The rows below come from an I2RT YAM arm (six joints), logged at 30 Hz.
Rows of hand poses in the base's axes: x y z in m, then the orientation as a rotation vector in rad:
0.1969, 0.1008, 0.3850, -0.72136, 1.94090, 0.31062
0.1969, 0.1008, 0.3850, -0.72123, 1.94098, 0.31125
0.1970, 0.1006, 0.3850, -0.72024, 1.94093, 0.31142
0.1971, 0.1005, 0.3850, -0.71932, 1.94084, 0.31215
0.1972, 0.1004, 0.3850, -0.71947, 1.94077, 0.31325
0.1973, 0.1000, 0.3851, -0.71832, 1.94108, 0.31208
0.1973, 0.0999, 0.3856, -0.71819, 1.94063, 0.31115
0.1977, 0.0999, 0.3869, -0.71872, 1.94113, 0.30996
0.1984, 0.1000, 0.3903, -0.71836, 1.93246, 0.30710
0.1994, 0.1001, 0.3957, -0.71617, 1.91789, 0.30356
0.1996, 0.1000, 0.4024, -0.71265, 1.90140, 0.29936
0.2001, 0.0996, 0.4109, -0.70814, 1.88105, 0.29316
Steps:
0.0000, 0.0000, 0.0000, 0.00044, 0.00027, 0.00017
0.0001, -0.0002, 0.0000, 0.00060, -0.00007, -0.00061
0.0001, -0.0001, 0.0000, 0.00093, 0.00008, -0.00031
0.0001, -0.0001, 0.0000, 0.00065, 0.00031, 0.00059
0.0001, -0.0004, 0.0001, -0.00028, -0.00019, -0.00135
0.0000, -0.0001, 0.0005, -0.00040, -0.00073, -0.00041
0.0004, 0.0000, 0.0013, -0.00116, 0.00011, -0.00022
0.0007, 0.0001, 0.0034, 0.00089, -0.00892, -0.00003
0.0010, 0.0001, 0.0054, 0.00306, -0.01471, -0.00060
0.0002, -0.0001, 0.0067, 0.00384, -0.01680, -0.00148
0.0005, -0.0004, 0.0085, 0.00416, -0.02108, -0.00238

